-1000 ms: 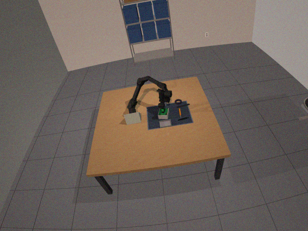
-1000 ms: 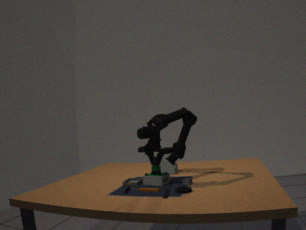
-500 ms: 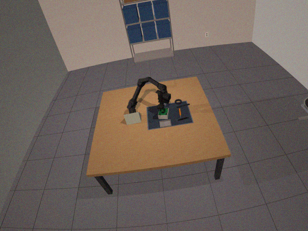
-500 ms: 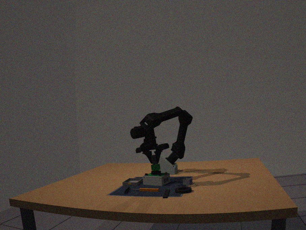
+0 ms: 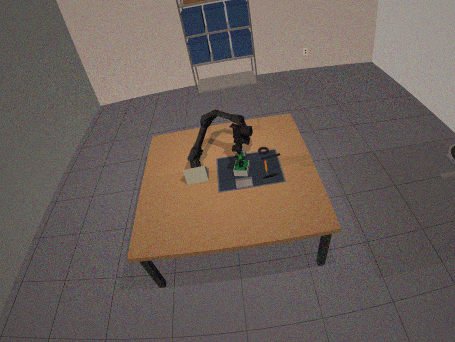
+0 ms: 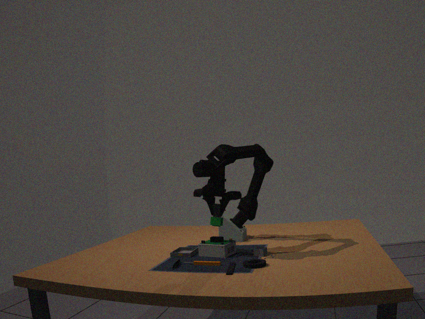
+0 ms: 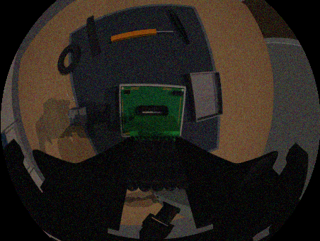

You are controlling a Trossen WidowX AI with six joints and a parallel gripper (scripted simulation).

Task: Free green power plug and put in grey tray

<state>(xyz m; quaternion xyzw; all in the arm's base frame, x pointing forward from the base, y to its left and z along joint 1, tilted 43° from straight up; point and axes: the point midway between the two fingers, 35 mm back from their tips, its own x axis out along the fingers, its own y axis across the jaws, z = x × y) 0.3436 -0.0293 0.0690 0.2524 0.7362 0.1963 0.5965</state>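
Now: gripper tip 1 cm short of the grey tray, 15 cm to the left of it and 16 cm above it. From my gripper tip the other things lie so: dark blue mat: 5 cm ahead, 16 cm below; green power plug: 1 cm below; orange screwdriver: 17 cm ahead, 1 cm to the left, 15 cm below.
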